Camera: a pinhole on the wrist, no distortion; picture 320 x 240 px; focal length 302.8 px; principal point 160.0 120.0 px. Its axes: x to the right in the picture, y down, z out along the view. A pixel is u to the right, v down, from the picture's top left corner.
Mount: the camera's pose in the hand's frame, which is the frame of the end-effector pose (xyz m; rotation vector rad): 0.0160 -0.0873 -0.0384 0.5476 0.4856 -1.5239
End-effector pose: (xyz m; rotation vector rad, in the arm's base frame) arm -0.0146 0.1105 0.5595 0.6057 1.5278 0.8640
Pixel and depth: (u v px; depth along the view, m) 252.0 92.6 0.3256
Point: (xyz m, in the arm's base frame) 0.1815 -0.0962 0.2825
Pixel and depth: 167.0 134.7 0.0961
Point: 0.0339 0.0434 0.4305
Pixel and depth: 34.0 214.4 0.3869
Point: 0.3520 0.1546 0.3254
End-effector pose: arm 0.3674 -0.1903 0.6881 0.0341 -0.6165 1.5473
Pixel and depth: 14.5 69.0 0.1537
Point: 0.4386 -0.2623 0.8336
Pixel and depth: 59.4 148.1 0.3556
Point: 0.4523 -0.2958 1.0454
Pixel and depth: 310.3 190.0 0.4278
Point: 0.7828 -0.1989 1.0574
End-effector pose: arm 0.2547 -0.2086 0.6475 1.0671 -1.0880 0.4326
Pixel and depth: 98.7 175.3 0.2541
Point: 0.3309 -0.4819 0.6067
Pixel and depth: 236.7 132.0 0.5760
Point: 0.5091 -0.7529 0.4120
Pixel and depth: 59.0 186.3 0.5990
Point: 0.2504 -0.8563 0.6447
